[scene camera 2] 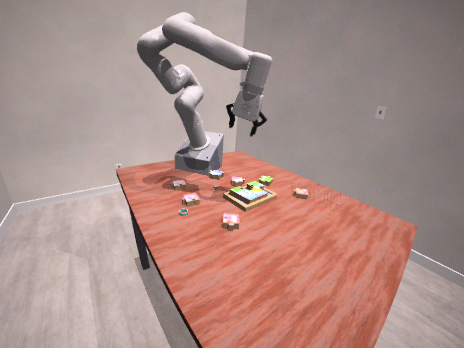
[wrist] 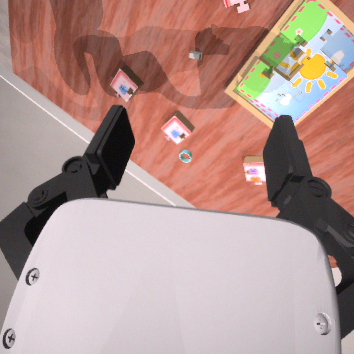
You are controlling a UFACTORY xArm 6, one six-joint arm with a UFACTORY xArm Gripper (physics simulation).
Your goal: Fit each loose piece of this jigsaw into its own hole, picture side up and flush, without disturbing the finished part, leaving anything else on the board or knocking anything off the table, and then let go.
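The jigsaw board has a wooden rim and a green, blue and sun picture. A green piece stands raised on it, brown sides showing; its exact seating is unclear. Off the board lie a blue piece, a green piece and several pink-edged pieces, including one at the left, one near the ring and one partly behind a finger in the wrist view. My gripper is open and empty, high above the table.
A teal ring lies near the table's left edge. A small grey block lies left of the board. Other pink pieces lie behind the board and to its right. The robot base stands at the far end.
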